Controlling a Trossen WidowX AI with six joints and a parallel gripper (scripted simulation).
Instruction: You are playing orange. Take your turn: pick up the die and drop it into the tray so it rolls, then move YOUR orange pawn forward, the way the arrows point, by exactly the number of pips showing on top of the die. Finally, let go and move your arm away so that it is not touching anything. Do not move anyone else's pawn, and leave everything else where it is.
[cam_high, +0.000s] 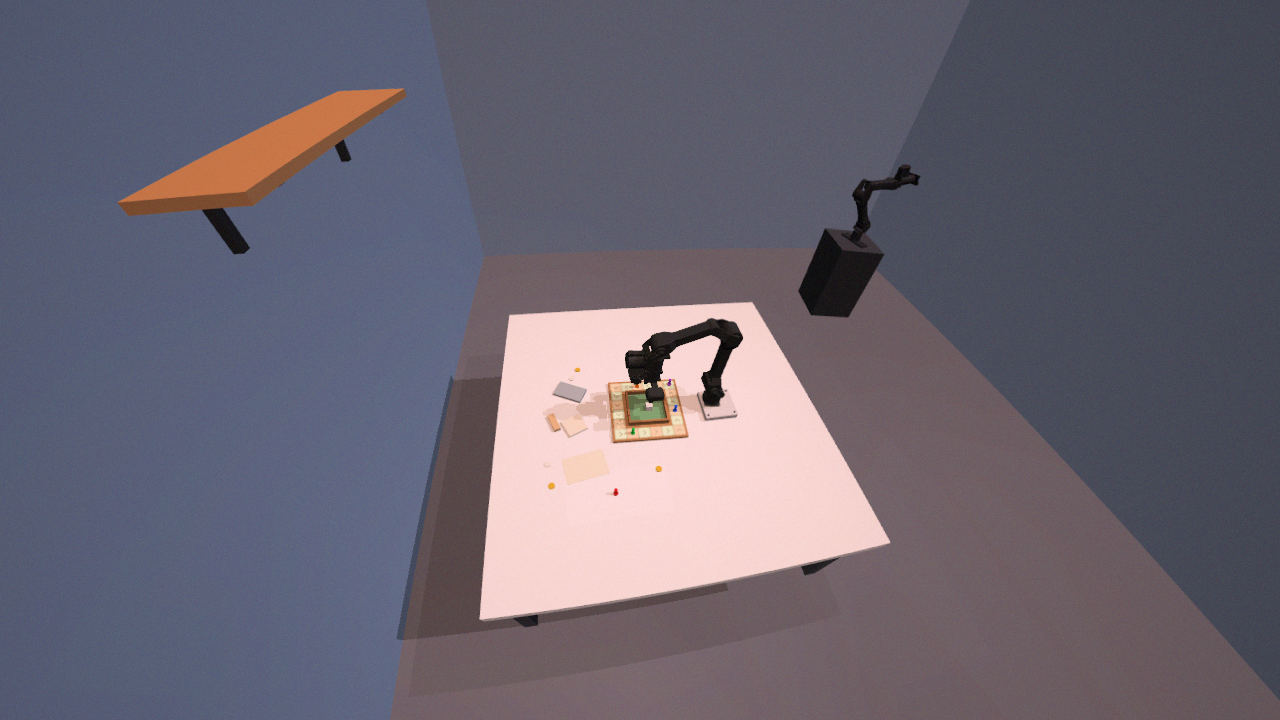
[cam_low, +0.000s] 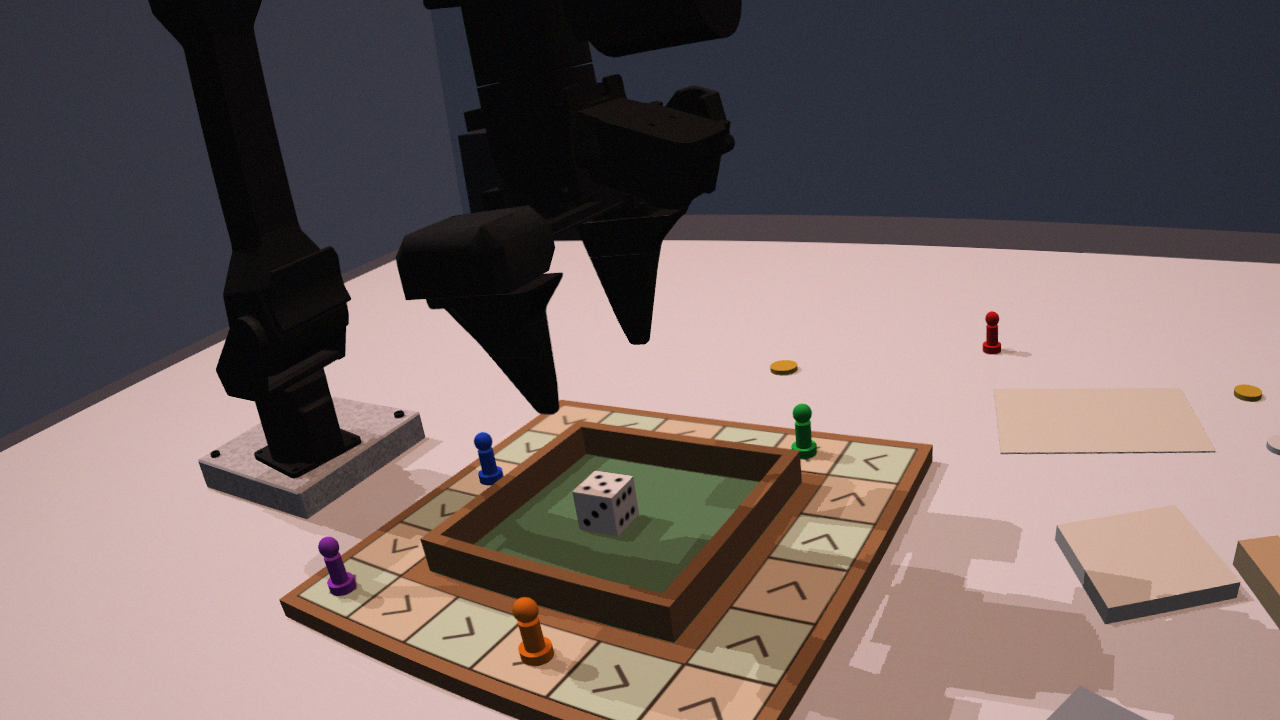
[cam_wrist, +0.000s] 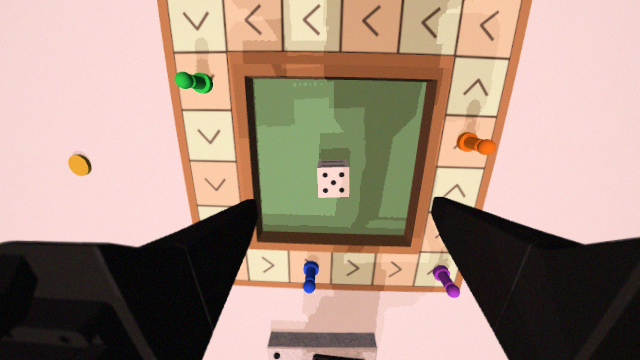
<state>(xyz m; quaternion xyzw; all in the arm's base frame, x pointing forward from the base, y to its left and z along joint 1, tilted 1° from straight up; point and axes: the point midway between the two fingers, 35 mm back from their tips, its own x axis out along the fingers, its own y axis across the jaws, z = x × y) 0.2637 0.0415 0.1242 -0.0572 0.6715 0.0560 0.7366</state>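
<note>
My gripper tip is 11 cm to the left of the orange pawn, 8 cm above it and 3 cm short of it. Also, from my gripper tip: blue pawn (12 cm behind, 8 cm below, 1 cm to the left); white die (8 cm below, 1 cm behind); green tray (10 cm below).
</note>
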